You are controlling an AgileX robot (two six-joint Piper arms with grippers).
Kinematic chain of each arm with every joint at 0, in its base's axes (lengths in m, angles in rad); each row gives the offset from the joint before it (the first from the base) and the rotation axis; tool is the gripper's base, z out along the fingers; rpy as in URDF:
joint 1: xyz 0 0 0.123 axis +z
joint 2: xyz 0 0 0 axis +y
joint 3: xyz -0.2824 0 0.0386 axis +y
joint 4: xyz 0.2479 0 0.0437 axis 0.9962 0 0.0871
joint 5: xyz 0 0 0 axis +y
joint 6: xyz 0.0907 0 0.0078 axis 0.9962 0 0.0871
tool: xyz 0 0 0 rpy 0 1.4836 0
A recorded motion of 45 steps. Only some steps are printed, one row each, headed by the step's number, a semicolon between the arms.
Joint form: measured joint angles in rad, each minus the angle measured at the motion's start. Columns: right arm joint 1, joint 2, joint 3, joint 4, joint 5, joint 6; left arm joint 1, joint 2, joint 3, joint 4, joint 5, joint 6.
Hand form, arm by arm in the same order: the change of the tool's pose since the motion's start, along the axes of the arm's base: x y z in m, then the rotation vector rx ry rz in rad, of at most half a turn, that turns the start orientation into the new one. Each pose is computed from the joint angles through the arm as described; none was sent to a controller.
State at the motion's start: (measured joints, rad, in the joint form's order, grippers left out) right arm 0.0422 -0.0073 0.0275 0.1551 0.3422 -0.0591; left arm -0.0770 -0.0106 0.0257 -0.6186 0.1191 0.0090
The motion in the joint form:
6: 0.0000 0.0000 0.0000 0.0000 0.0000 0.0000; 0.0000 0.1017 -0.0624 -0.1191 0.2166 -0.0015
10: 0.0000 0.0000 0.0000 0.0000 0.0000 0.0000; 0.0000 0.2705 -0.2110 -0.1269 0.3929 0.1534
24: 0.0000 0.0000 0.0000 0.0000 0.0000 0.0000; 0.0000 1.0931 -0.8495 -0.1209 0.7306 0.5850
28: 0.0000 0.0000 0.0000 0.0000 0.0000 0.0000; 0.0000 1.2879 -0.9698 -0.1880 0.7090 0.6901
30: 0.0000 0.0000 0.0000 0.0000 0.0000 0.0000; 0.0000 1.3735 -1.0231 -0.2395 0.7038 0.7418
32: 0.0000 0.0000 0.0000 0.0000 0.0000 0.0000; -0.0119 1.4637 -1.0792 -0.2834 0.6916 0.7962
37: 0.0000 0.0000 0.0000 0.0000 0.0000 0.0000; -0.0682 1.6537 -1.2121 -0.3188 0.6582 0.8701
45: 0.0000 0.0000 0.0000 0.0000 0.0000 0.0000; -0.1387 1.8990 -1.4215 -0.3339 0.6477 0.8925
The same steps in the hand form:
6: 0.0000 0.0000 0.0000 0.0000 0.0000 0.0000; 0.0012 -0.0140 0.0017 -0.0965 0.2162 -0.1419
10: 0.0000 0.0000 0.0000 0.0000 0.0000 0.0000; 0.0088 -0.0247 0.0300 0.0591 0.3295 -0.2834
24: 0.0000 0.0000 0.0000 0.0000 0.0000 0.0000; 0.1429 -0.0509 0.1131 0.4302 0.5749 -0.6856
28: 0.0000 0.0000 0.0000 0.0000 0.0000 0.0000; 0.1918 -0.0571 0.1085 0.4367 0.5702 -0.7270
30: 0.0000 0.0000 0.0000 0.0000 0.0000 0.0000; 0.2135 -0.0608 0.1043 0.4212 0.5610 -0.7491
32: 0.0000 0.0000 0.0000 0.0000 0.0000 0.0000; 0.2359 -0.0674 0.0974 0.4196 0.5490 -0.7752
37: 0.0000 0.0000 0.0000 0.0000 0.0000 0.0000; 0.2804 -0.0906 0.0769 0.4542 0.5362 -0.8345
45: 0.0000 0.0000 0.0000 0.0000 0.0000 0.0000; 0.3333 -0.1274 0.0448 0.4724 0.5395 -0.9065

